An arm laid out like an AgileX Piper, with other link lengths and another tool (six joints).
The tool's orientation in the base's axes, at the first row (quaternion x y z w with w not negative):
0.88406, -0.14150, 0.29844, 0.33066
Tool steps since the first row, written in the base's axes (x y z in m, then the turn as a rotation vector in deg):
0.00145, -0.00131, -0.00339, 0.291, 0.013, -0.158
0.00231, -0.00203, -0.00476, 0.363, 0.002, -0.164
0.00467, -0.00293, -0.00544, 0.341, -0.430, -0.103
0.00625, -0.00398, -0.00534, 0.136, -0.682, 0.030
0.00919, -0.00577, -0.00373, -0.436, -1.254, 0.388
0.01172, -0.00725, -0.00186, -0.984, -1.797, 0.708
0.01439, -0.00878, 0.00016, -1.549, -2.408, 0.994
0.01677, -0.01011, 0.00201, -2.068, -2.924, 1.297
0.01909, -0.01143, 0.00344, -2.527, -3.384, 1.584
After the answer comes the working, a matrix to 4 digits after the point.
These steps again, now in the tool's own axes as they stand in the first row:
-0.00090, -0.00137, 0.00355, 0.129, -0.219, 0.213
-0.00104, -0.00191, 0.00523, 0.182, -0.246, 0.255
0.00043, -0.00264, 0.00727, 0.225, 0.115, 0.498
0.00178, -0.00252, 0.00860, 0.161, 0.460, 0.497
0.00517, -0.00170, 0.01010, -0.034, 1.319, 0.416
0.00839, -0.00080, 0.01106, -0.235, 2.127, 0.348
0.01181, 0.00015, 0.01203, -0.466, 2.975, 0.339
0.01489, 0.00099, 0.01283, -0.657, 3.742, 0.276
0.01767, 0.00165, 0.01386, -0.813, 4.432, 0.212

The tool's axes in the first row as the columns of a matrix, in the base's axes (rounded; the answer above uses it unrounded):
0.7818, -0.4476, 0.4341
-0.0528, -0.7413, -0.6691
0.6213, 0.5002, -0.6032

